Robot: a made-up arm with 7 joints.
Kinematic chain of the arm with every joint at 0, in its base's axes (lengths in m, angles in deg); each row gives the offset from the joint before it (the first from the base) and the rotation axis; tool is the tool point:
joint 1: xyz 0 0 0.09 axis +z
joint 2: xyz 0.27 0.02 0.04 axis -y
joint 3: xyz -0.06 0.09 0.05 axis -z
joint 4: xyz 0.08 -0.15 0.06 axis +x
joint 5: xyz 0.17 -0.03 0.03 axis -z
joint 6: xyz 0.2 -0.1 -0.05 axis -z
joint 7: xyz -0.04 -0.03 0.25 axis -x
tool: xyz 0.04 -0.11 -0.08
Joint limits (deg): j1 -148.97..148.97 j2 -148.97..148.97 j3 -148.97..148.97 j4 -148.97..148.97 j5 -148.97..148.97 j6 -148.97..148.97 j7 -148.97..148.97
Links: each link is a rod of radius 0.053 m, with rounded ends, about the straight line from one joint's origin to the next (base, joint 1, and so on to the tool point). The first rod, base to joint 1, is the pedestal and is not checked.
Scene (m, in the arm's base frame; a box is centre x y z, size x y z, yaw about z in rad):
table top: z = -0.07
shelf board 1: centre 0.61 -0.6 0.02 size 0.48 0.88 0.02 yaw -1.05
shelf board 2: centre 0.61 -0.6 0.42 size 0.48 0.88 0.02 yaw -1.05
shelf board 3: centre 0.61 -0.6 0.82 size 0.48 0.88 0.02 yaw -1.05
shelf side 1: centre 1 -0.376 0.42 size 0.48 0.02 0.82 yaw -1.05
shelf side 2: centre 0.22 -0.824 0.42 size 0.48 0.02 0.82 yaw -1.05
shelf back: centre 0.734 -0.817 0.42 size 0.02 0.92 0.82 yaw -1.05
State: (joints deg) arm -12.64 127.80 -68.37 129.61 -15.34 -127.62 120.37
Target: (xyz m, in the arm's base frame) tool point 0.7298 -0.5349 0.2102
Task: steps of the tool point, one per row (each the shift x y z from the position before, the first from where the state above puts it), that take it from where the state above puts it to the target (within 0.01 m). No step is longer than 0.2 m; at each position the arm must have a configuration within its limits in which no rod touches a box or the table.
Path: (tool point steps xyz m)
1: 0.1342 -0.0741 0.0170
2: 0.1202 -0.0886 -0.0279
3: 0.0912 -0.0941 -0.0650
4: 0.0533 -0.0920 -0.0879
5: 0.0140 -0.0847 -0.0942
6: -0.0190 -0.0748 -0.0852
7: -0.0410 -0.0647 -0.0658
8: 0.0540 -0.0229 -0.0212
9: 0.0548 -0.0364 -0.0128
10: 0.0495 -0.0521 -0.0040
11: 0.0371 -0.0679 0.0050
12: 0.0174 -0.0819 0.0134
13: -0.0099 -0.0928 0.0196

